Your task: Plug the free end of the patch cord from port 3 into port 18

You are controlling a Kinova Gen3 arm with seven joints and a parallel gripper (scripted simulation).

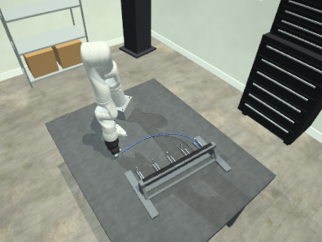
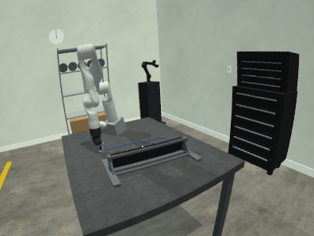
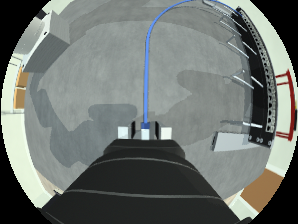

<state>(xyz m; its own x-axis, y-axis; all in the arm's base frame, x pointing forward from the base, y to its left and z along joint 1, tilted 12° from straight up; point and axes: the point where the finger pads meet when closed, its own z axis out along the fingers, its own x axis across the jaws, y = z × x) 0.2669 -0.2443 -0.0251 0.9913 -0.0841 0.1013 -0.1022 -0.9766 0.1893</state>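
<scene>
The plug is 10 mm to the right of my hand and 10 mm below it.
</scene>
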